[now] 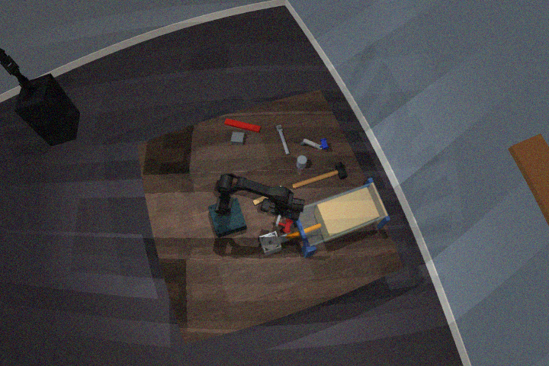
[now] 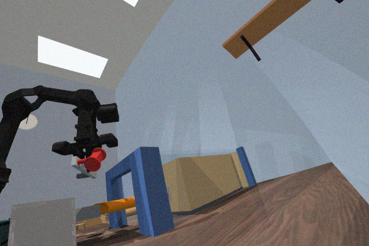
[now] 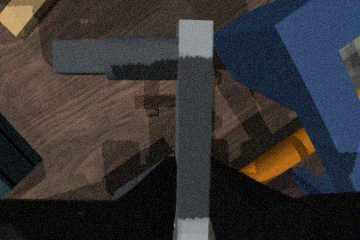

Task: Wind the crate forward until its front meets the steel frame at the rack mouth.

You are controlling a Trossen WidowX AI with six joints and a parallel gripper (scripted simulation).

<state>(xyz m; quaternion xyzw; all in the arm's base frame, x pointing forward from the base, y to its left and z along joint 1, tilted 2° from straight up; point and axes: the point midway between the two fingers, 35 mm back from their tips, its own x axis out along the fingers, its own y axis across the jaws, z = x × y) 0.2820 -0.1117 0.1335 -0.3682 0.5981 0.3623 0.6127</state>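
Now: the red knob 6 cm to the right of my gripper tip, 2 cm above it and 1 cm ahead of it. Also, from my gripper tip: red-knobbed winch handle (2 cm to the right, 1 cm above); then blue steel frame (9 cm to the right, 9 cm ahead, 5 cm below); then grey winch (13 cm below, 12 cm to the right, 9 cm behind).
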